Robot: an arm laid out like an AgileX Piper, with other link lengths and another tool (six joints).
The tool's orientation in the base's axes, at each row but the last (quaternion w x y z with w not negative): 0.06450, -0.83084, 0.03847, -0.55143; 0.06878, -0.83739, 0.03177, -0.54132; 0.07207, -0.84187, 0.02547, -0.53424; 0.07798, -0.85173, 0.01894, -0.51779; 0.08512, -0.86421, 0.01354, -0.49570; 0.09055, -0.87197, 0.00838, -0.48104; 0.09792, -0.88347, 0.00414, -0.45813
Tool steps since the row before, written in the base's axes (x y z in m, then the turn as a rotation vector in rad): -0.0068, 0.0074, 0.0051, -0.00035, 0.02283, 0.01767; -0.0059, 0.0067, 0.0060, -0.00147, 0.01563, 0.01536; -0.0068, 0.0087, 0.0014, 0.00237, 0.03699, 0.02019; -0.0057, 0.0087, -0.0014, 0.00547, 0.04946, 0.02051; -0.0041, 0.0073, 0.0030, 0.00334, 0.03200, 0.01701; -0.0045, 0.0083, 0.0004, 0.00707, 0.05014, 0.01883; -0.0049, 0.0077, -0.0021, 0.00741, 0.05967, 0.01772
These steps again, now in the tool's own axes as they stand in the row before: 0.0010, -0.0081, -0.0077, 0.01288, -0.02522, -0.00562; 0.0021, -0.0076, -0.0073, 0.01126, -0.01778, -0.00629; -0.0027, -0.0090, -0.0059, 0.01467, -0.03948, -0.00283; -0.0049, -0.0087, -0.0034, 0.01497, -0.05168, 0.00118; -0.0003, -0.0079, -0.0040, 0.01278, -0.03405, -0.00126; -0.0029, -0.0086, -0.0027, 0.01446, -0.05192, 0.00365; -0.0053, -0.0076, -0.0015, 0.01284, -0.06105, 0.00616
